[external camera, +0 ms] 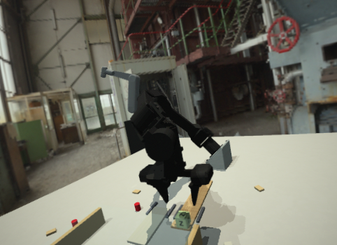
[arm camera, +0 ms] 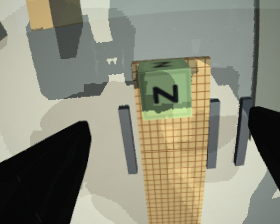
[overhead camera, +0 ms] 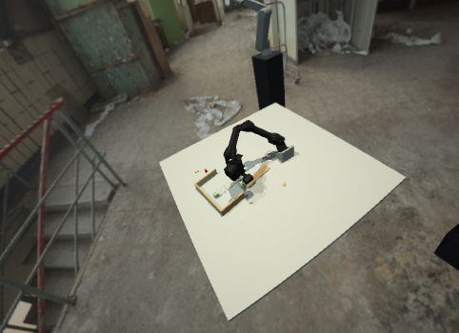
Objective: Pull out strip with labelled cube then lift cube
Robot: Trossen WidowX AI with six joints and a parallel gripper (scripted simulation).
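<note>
The tan gridded strip lies 110 mm behind my gripper tip, 20 mm to the right of it and 60 mm below it.
</note>
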